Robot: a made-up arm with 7 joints.
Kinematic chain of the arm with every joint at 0, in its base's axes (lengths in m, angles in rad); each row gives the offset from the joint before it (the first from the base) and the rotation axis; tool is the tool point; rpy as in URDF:
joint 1: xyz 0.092 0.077 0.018 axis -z
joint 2: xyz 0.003 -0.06 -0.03 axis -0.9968 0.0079 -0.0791
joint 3: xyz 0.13 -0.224 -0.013 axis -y
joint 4: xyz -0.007 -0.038 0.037 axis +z
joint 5: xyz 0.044 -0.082 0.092 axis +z
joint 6: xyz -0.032 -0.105 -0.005 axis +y
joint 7: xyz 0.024 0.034 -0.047 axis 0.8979 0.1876 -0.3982
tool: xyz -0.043 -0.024 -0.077 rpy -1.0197 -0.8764 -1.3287
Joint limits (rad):
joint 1: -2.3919..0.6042
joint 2: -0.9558..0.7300
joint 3: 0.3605..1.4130
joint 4: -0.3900..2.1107
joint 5: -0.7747..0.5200
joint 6: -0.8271..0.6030
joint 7: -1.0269..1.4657
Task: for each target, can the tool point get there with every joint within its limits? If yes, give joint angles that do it. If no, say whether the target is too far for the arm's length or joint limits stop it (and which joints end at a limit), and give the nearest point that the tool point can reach.
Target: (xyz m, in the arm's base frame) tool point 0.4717 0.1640 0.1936
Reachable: yes | joints -1.4975 0.5831 1.0643 0.1689 -0.0966 -0.1637 0.7481
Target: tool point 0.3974 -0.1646 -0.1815
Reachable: yes | joints -0.5031 -0.6050 0.7088 1.0560 -0.3437 0.3838 0.7866
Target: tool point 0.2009 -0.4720 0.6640
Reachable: no: too far | nearest point 0.1716 -0.3242 0.3963 | short by 0.307 m
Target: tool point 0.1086 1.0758 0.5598
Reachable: no: too far | nearest point 0.1791 0.5643 0.2804 | short by 0.587 m
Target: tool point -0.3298 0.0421 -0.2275
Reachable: no: joint limits stop it (at a limit: joint 1, joint 3, joint 4, joint 5, joint 6) | nearest point -0.1079 -0.1737 -0.2474 | short by 0.310 m
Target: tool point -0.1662 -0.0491 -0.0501
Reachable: no: joint limits stop it (at a limit: joint 1, joint 3, joint 4, joint 5, joint 6) | nearest point -0.1196 -0.2082 -0.0543 | short by 0.166 m
